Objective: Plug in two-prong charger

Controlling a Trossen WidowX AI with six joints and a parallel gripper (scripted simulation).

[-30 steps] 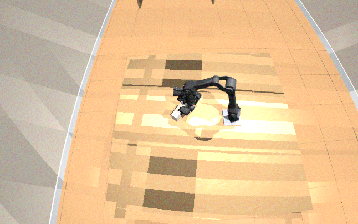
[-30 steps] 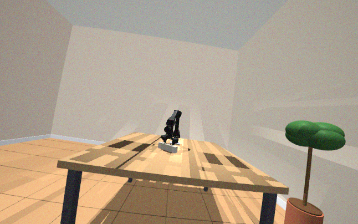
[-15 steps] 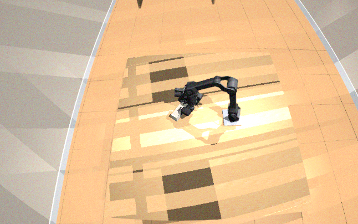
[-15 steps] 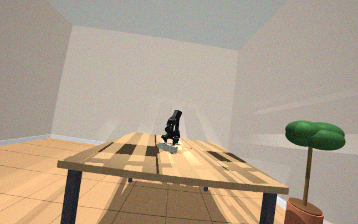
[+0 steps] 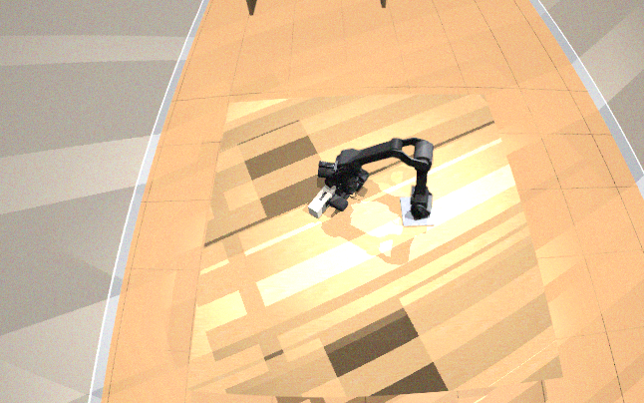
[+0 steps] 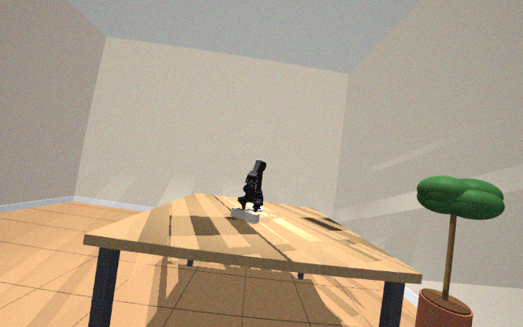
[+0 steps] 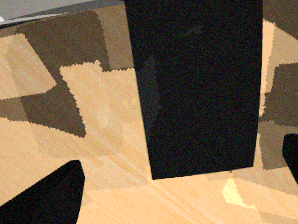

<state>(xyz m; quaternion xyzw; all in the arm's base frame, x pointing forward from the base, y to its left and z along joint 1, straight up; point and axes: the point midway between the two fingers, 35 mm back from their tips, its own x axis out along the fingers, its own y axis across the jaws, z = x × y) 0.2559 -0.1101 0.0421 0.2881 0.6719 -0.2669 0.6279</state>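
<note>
My gripper tip is now 40 mm short of the black two-prong charger, 40 mm to the left of it and 10 mm below it.
</note>
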